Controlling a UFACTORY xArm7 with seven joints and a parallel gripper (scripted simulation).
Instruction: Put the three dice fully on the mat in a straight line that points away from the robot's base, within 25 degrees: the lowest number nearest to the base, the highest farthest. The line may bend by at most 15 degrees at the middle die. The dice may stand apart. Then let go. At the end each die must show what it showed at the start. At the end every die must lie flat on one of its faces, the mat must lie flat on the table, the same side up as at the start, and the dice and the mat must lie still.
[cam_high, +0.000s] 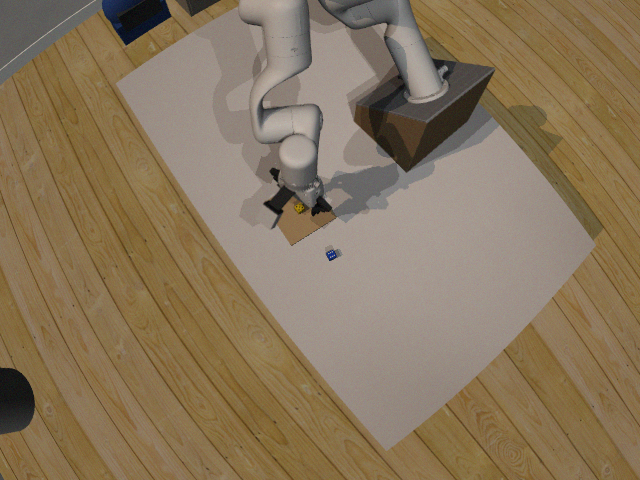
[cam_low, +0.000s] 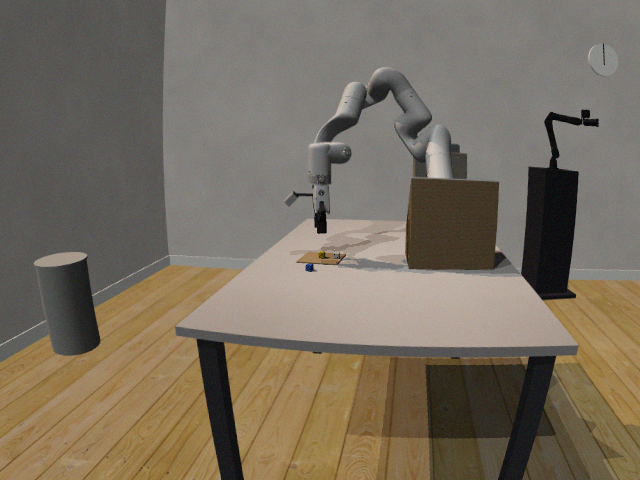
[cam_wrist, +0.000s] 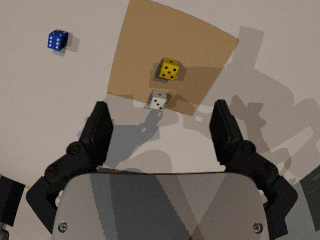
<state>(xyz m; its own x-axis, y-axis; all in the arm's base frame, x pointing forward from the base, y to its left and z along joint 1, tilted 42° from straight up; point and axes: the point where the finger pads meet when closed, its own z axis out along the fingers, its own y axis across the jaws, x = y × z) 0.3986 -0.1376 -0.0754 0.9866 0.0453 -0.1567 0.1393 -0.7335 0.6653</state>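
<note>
Now: the blue die 3 cm ahead of my hand, 13 cm to the left of it and 10 cm below it. The rest, counted from my hand: yellow die 1 cm to the right, 10 cm below; then brown mat 1 cm to the right, 11 cm below; then white die 5 cm behind, 10 cm below.
</note>
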